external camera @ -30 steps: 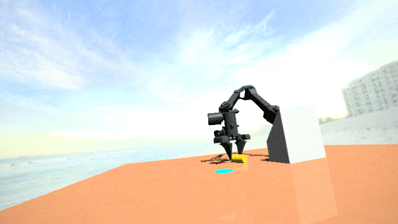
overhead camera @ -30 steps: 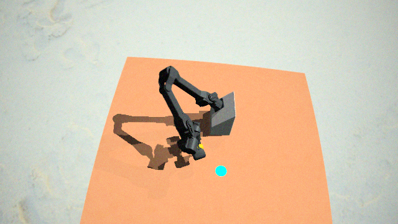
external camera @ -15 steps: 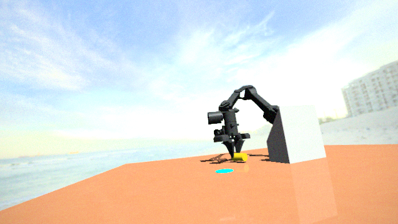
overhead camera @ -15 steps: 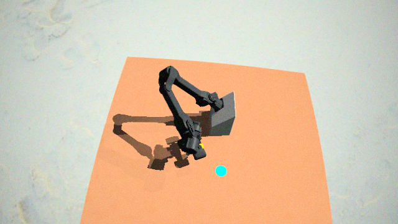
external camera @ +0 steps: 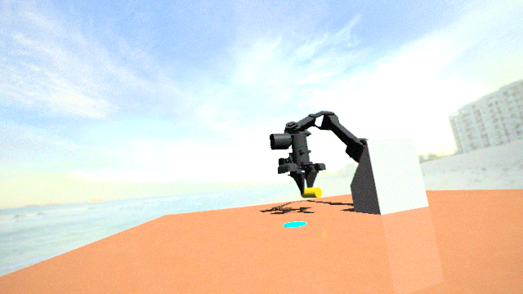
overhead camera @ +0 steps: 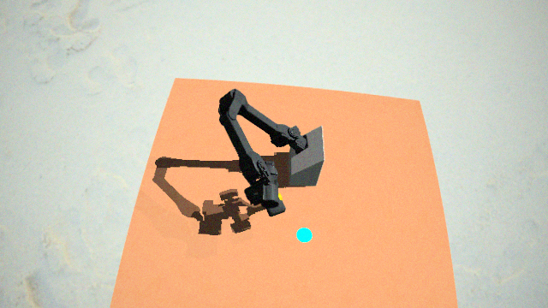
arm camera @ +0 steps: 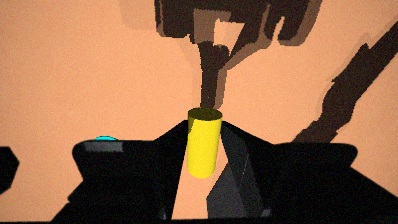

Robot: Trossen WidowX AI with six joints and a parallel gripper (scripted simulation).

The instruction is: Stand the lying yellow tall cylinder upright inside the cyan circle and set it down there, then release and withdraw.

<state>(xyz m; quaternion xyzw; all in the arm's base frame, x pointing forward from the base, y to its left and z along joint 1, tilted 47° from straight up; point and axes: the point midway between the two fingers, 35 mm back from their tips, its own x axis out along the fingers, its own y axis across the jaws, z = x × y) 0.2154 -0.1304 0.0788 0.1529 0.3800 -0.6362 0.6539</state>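
The yellow tall cylinder is 2 cm to the left of my gripper tip and 1 cm behind it. Round my gripper tip: cyan circle 14 cm to the left, 12 cm ahead, 7 cm below.
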